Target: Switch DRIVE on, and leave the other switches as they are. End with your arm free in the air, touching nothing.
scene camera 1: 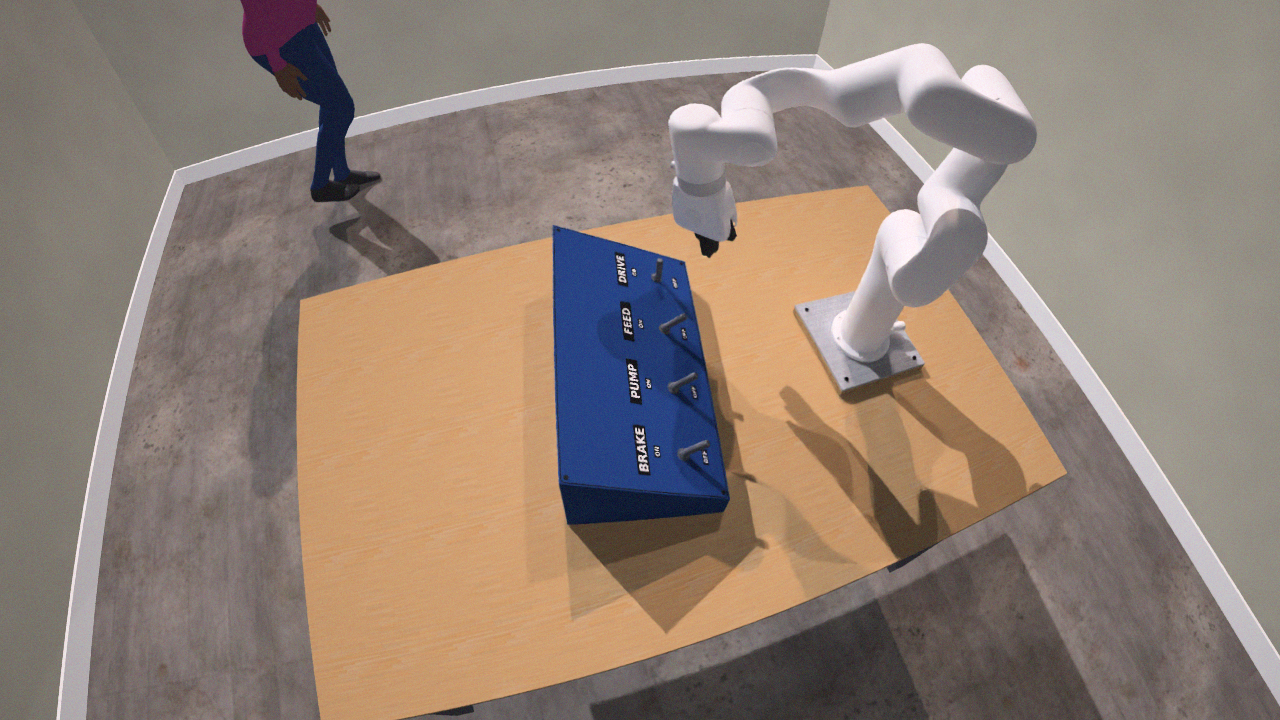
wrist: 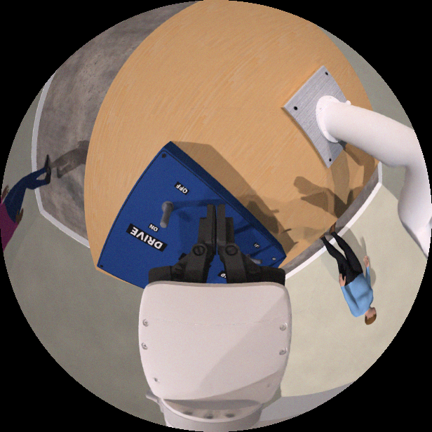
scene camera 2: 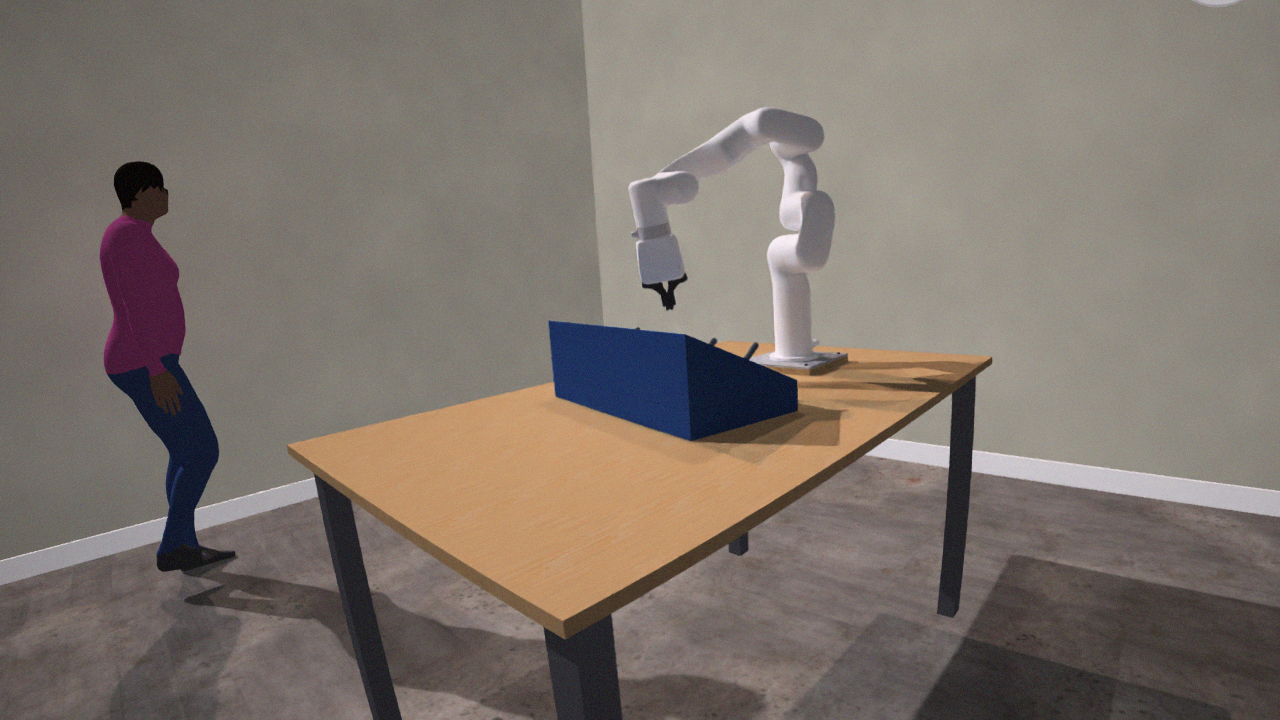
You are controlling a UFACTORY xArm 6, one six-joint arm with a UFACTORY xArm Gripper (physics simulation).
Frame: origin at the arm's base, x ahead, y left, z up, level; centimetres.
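Seen in the pictures: gripper, fingertip midpoint: (scene camera 1: 710,251) (scene camera 2: 670,308); arm's base, origin of the base link: (scene camera 1: 860,336) (scene camera 2: 794,357).
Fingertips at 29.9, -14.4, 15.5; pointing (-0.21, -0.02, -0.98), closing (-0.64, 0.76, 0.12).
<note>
Offsets run from my fingertips to a thing's middle, as dx, dy, dz. Level surfaces: height alone.
The blue switch panel {+18.4, +13.5, -11.4} (scene camera 1: 595,394) (scene camera 2: 617,367) (wrist: 135,210) stands on the table. The DRIVE lever {+8.1, -3.0, -5.9} (scene camera 1: 658,270) (wrist: 165,215) stands at the far end of the row in scene camera 1; in the wrist view it leans towards its ON label. The FEED lever {+8.7, +9.0, -6.5} (scene camera 1: 673,323), PUMP lever {+10.7, +20.9, -6.5} (scene camera 1: 682,383) and BRAKE lever {+12.7, +32.7, -6.5} (scene camera 1: 693,450) lean towards their OFF labels. My gripper (scene camera 1: 708,252) (scene camera 2: 668,307) (wrist: 216,213) is shut and empty, in the air above the panel, apart from the DRIVE lever. In the wrist view it hides part of the panel.
The panel stands on the wooden table {dz -17.6} (scene camera 1: 420,402) (scene camera 2: 537,501) (wrist: 210,75). The arm's base plate (scene camera 1: 827,344) (wrist: 305,107) is behind the panel's lever side. A person in a pink top (scene camera 1: 277,26) (scene camera 2: 138,286) stands beyond the table; another in light blue (wrist: 359,295) shows in the wrist view.
</note>
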